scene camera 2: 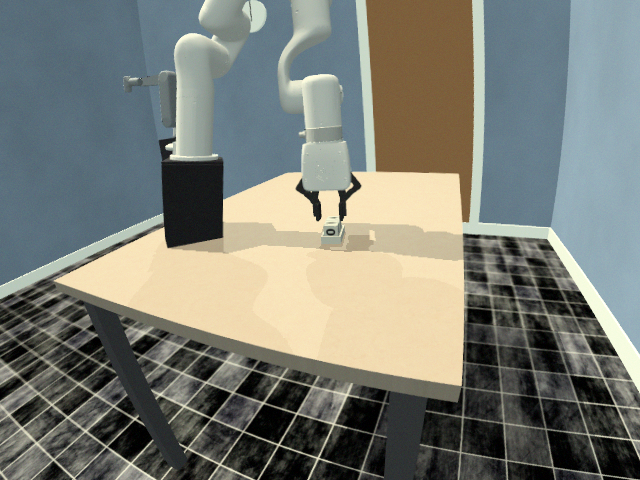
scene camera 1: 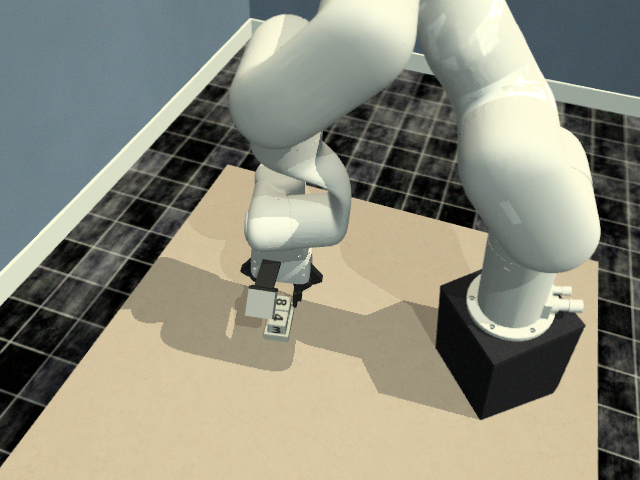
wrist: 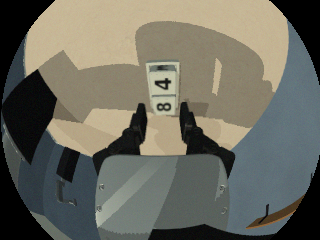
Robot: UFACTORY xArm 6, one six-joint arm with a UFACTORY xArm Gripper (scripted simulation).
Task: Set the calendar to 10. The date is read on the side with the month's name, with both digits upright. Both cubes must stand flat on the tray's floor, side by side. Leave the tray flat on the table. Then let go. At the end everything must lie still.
Scene:
my gripper: scene camera 2; scene camera 1 281, 299; wrist
same spot on my gripper: [wrist: 197, 143] = [scene camera 2: 345, 190]

